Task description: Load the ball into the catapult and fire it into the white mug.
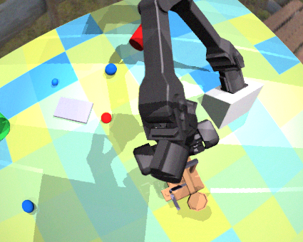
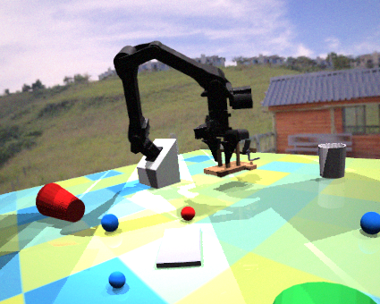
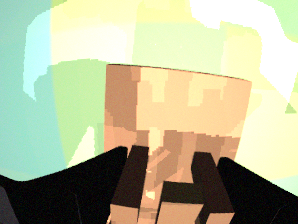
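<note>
My gripper tip is 10 mm short of the catapult frame, 40 mm to the right of it and 50 mm below it. The rest, counted from my gripper tip: wooden catapult (30 mm ahead, 60 mm to the left, 20 mm above); red ball (90 mm ahead, 220 mm to the right, 60 mm below); flat grey plate (170 mm ahead, 300 mm to the right, 80 mm below).
</note>
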